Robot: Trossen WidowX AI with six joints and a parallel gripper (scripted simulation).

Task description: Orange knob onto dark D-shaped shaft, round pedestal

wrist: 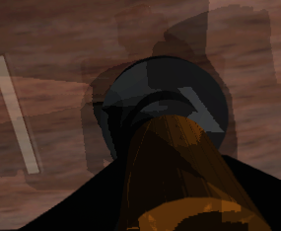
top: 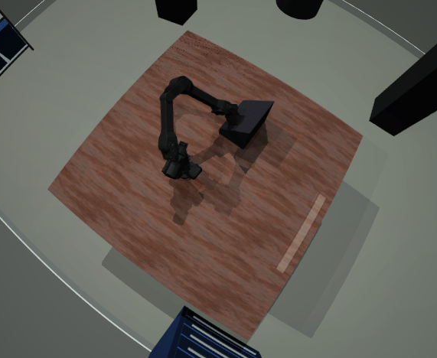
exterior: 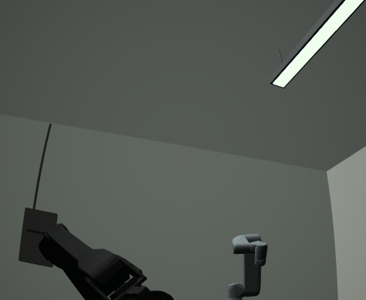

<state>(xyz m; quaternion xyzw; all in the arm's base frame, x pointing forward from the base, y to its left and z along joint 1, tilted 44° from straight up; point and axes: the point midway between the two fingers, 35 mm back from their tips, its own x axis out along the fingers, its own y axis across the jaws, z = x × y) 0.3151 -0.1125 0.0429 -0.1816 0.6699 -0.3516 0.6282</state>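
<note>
My gripper tip is now 20 mm below the orange knob. Round my gripper tip: round pedestal: 40 mm below.
</note>
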